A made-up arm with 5 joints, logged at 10 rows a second.
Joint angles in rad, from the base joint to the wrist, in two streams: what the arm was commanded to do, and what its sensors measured. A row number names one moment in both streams.
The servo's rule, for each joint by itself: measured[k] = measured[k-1] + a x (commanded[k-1-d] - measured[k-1]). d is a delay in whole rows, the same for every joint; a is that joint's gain. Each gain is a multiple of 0.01, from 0.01 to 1. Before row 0 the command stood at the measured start. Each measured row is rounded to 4 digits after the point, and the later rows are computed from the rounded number. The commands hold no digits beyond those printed.
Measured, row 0:
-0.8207, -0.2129, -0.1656, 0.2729, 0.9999
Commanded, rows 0 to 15:
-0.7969, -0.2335, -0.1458, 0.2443, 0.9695
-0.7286, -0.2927, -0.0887, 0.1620, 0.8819
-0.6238, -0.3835, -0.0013, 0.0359, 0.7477
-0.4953, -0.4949, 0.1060, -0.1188, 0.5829
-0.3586, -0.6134, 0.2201, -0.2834, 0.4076
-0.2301, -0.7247, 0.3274, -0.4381, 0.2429
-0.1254, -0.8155, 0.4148, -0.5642, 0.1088
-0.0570, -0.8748, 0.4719, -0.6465, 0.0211
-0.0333, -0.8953, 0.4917, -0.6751, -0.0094
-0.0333, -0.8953, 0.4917, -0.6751, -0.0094
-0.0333, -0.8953, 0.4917, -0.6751, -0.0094
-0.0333, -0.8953, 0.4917, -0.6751, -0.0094
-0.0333, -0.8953, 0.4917, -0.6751, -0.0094
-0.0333, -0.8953, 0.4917, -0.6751, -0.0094
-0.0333, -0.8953, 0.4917, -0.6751, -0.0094
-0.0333, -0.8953, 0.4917, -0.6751, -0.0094
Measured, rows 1 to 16:
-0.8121, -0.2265, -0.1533, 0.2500, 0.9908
-0.7820, -0.2702, -0.1132, 0.1796, 0.9581
-0.7250, -0.3450, -0.0438, 0.0646, 0.8950
-0.6423, -0.4439, 0.0491, -0.0821, 0.8014
-0.5402, -0.5558, 0.1551, -0.2431, 0.6833
-0.4286, -0.6673, 0.2619, -0.3991, 0.5512
-0.3194, -0.7651, 0.3567, -0.5312, 0.4185
-0.2249, -0.8375, 0.4281, -0.6234, 0.2993
-0.1559, -0.8756, 0.4675, -0.6648, 0.2067
-0.1118, -0.8886, 0.4825, -0.6730, 0.1419
-0.0835, -0.8930, 0.4882, -0.6747, 0.0965
-0.0654, -0.8945, 0.4904, -0.6750, 0.0647
-0.0538, -0.8950, 0.4912, -0.6751, 0.0425
-0.0464, -0.8952, 0.4915, -0.6751, 0.0269
-0.0417, -0.8953, 0.4916, -0.6751, 0.0160
-0.0387, -0.8953, 0.4917, -0.6751, 0.0084
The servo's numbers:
d 0
a 0.36 0.66 0.62 0.80 0.30

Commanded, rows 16 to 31:
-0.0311, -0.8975, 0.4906, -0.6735, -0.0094
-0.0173, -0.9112, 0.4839, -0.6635, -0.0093
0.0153, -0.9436, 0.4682, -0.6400, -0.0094
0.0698, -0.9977, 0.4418, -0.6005, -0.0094
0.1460, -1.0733, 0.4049, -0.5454, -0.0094
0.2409, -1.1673, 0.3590, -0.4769, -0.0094
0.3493, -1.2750, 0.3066, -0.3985, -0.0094
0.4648, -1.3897, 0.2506, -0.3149, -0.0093
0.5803, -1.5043, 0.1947, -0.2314, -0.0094
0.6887, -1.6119, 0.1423, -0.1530, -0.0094
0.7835, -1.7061, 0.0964, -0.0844, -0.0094
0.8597, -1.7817, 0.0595, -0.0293, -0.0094
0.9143, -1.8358, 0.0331, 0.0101, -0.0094
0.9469, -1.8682, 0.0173, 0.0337, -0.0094
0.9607, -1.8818, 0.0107, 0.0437, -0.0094
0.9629, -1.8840, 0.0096, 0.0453, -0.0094
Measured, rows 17 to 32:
-0.0360, -0.8968, 0.4910, -0.6738, 0.0031
-0.0293, -0.9063, 0.4866, -0.6656, -0.0006
-0.0132, -0.9309, 0.4752, -0.6451, -0.0032
0.0167, -0.9750, 0.4545, -0.6094, -0.0051
0.0632, -1.0399, 0.4237, -0.5582, -0.0064
0.1272, -1.1240, 0.3836, -0.4932, -0.0073
0.2072, -1.2237, 0.3359, -0.4174, -0.0079
0.2999, -1.3333, 0.2830, -0.3354, -0.0083
0.4008, -1.4462, 0.2283, -0.2522, -0.0086
0.5044, -1.5556, 0.1750, -0.1728, -0.0088
0.6049, -1.6549, 0.1263, -0.1021, -0.0090
0.6966, -1.7386, 0.0849, -0.0439, -0.0091
0.7750, -1.8028, 0.0528, -0.0007, -0.0092
0.8369, -1.8460, 0.0308, 0.0268, -0.0093
0.8815, -1.8696, 0.0183, 0.0403, -0.0093
0.9108, -1.8791, 0.0129, 0.0443, -0.0093

